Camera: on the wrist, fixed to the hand. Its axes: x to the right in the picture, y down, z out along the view.
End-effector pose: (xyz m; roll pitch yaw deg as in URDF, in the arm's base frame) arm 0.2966 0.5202 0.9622 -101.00 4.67 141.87
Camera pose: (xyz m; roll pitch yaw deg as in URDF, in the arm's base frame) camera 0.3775 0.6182 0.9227 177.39 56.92 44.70
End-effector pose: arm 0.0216 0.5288 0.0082 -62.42 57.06 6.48
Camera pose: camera -0.0618 0.4442 -0.0518 92.20 32.77 179.59
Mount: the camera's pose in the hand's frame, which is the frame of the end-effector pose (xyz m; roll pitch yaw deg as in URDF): 0.0001 0.0631 -0.1172 5.93 21.79 89.98
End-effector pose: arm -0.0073 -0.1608 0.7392 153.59 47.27 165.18
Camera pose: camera -0.1007 -0.1315 0.8294 127.55 -30.37 114.60
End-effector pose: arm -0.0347 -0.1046 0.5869 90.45 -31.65 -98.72
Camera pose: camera 0.0857 -0.0892 0.6414 -53.49 -52.47 44.59
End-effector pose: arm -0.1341 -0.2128 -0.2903 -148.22 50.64 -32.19
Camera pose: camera -0.1521 -0.3378 -0.2483 134.87 6.33 -129.93
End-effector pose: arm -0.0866 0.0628 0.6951 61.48 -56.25 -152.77
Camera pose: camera -0.0261 -0.0558 0.6949 -56.85 -20.80 -28.17
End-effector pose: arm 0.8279 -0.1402 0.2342 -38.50 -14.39 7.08
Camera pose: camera 0.8632 -0.1596 0.1073 -21.46 57.27 73.52
